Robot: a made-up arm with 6 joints.
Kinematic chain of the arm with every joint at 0, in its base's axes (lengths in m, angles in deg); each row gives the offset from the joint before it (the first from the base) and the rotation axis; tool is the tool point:
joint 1: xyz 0 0 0.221 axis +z
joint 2: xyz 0 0 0 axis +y
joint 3: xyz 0 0 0.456 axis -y
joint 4: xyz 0 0 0 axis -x
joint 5: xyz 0.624 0 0 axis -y
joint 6: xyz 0 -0.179 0 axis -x
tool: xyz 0 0 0
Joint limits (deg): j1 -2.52..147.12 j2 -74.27..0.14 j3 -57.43..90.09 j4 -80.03..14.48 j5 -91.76..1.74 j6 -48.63..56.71
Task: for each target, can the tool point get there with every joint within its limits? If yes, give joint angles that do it. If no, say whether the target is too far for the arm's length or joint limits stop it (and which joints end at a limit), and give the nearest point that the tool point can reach.
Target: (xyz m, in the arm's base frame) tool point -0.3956 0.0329 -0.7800
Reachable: no: joint limits stop it (at a limit: joint 1, joint 2, joint 3, joint 4) | nearest point -0.1402 0.1275 0.0558 | short by 0.879 m
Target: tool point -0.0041 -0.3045 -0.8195
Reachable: no: joint limits stop it (at a limit: joint 1, joint 2, joint 3) | nearest point 0.1916 -0.0725 0.0607 | short by 0.931 m
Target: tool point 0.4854 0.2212 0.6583
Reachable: yes | joints 39.87 -15.15 -5.43 -37.83 -35.65 19.97
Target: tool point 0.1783 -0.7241 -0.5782
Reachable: no: joint limits stop it (at a limit: joint 1, joint 2, joint 3) | nearest point 0.2429 -0.1579 0.0956 | short by 0.882 m
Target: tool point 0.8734 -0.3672 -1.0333
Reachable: no: too far | nearest point 0.2908 -0.1220 0.1090 | short by 1.306 m
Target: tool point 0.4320 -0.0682 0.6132
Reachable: yes | joints 13.77 -29.33 -24.43 -19.21 -24.07 32.74
